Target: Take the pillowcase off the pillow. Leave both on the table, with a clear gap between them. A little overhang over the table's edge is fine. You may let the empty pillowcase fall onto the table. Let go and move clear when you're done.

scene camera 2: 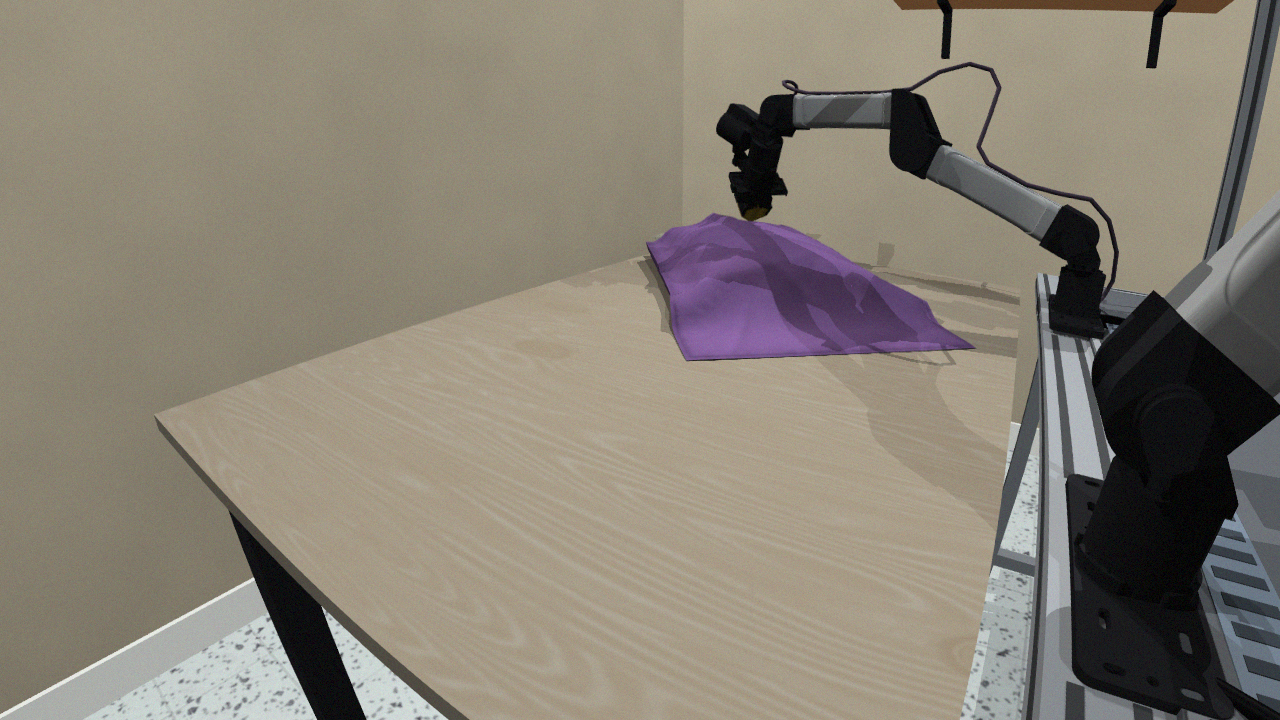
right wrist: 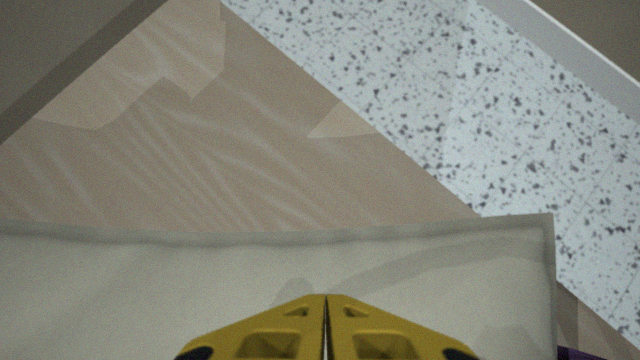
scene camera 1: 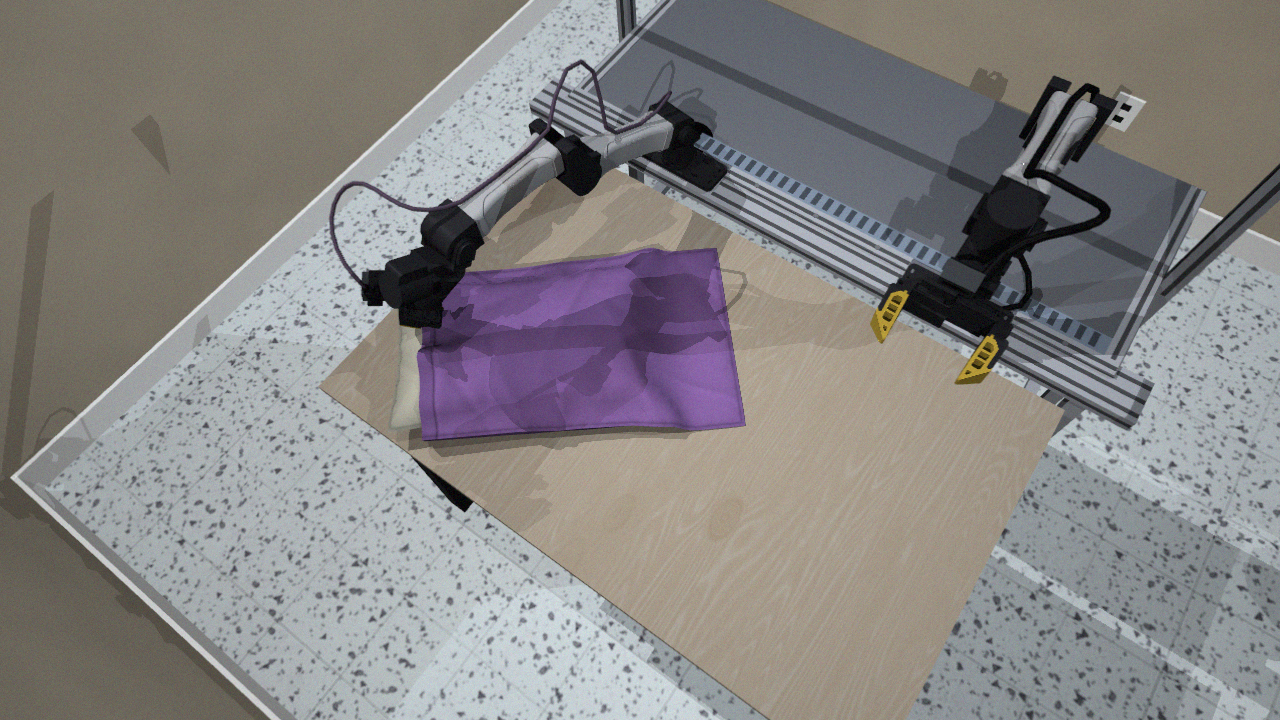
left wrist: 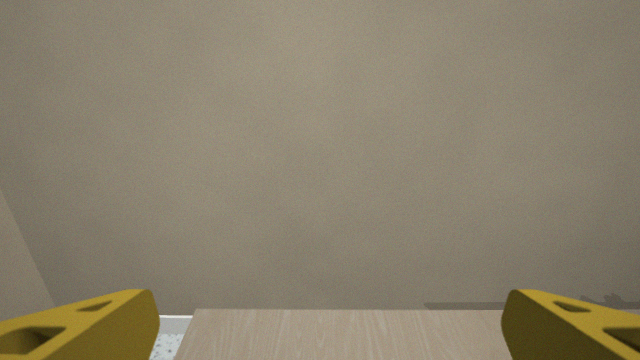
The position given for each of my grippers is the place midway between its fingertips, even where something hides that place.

I see my left gripper [scene camera 1: 918,361], my right gripper [scene camera 2: 750,219] and a purple pillowcase [scene camera 1: 641,339].
The purple pillowcase also shows in scene camera 2 [scene camera 2: 738,289]. My left gripper shows as well in the left wrist view [left wrist: 329,306]. My right gripper shows as well in the right wrist view [right wrist: 325,310] and in scene camera 1 [scene camera 1: 404,319].
